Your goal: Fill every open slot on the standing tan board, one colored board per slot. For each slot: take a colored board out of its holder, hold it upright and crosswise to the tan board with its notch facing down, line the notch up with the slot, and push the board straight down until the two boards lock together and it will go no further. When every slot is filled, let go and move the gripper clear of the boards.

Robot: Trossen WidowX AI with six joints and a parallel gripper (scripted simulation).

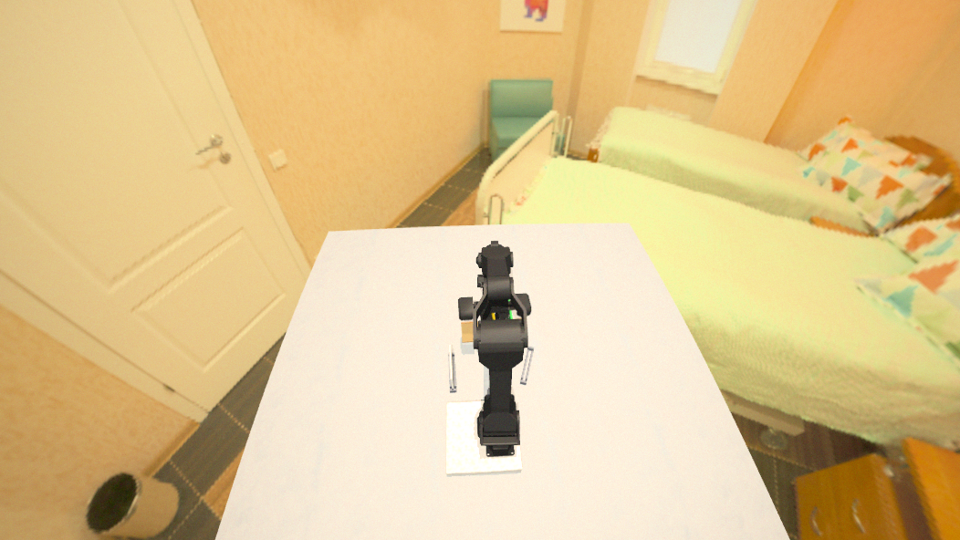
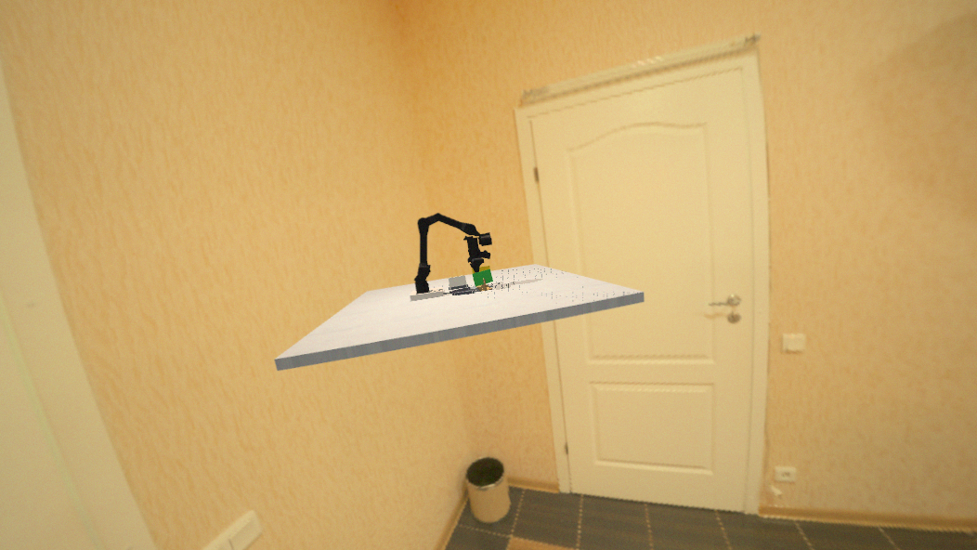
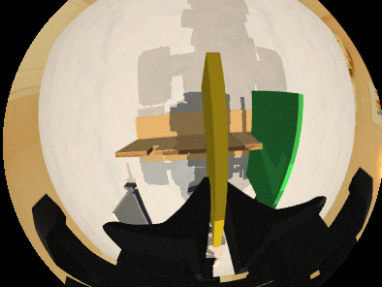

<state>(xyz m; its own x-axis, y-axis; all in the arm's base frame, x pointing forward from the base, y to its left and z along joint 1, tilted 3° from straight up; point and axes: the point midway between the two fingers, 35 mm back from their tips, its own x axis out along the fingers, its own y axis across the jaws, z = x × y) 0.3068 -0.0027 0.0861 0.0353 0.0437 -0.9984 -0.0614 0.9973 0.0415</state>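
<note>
The yellow board is 2 cm ahead of my gripper tip. Also, from my gripper tip: tan board 2 cm ahead, 5 cm below; then green board 2 cm ahead, 5 cm to the right, 2 cm below.
</note>
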